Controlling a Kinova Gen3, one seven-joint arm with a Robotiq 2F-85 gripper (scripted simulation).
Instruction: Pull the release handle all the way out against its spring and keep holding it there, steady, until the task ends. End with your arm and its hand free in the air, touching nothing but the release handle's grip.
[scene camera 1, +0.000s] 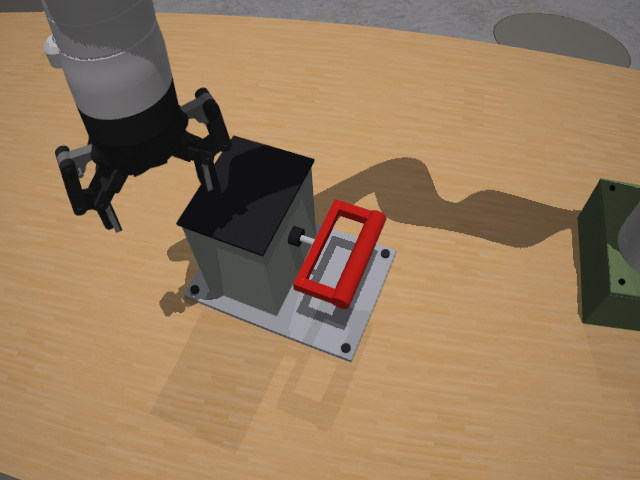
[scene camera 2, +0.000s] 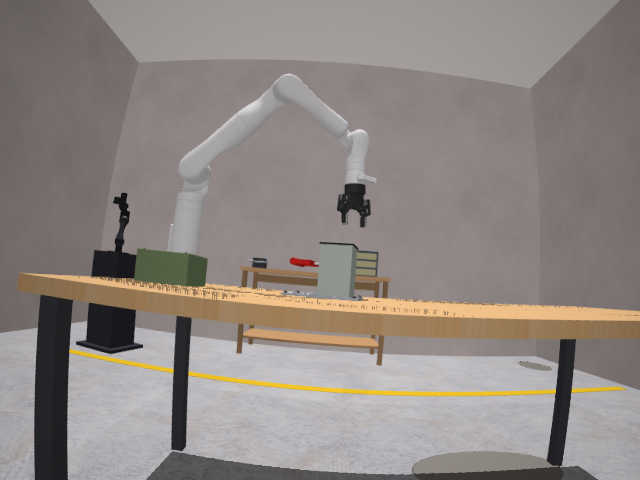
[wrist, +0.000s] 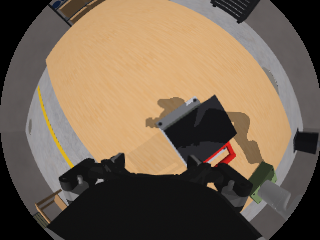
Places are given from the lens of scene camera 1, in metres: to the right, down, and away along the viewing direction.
my gripper (scene camera 1: 161, 204): -0.15, -0.03, 0.51
box (scene camera 1: 245, 234): -0.08, -0.01, 0.59
grey baseplate (scene camera 1: 302, 318): -0.02, 0.10, 0.71
The marked spots on the box and the grey baseplate are 0.17 m apart.
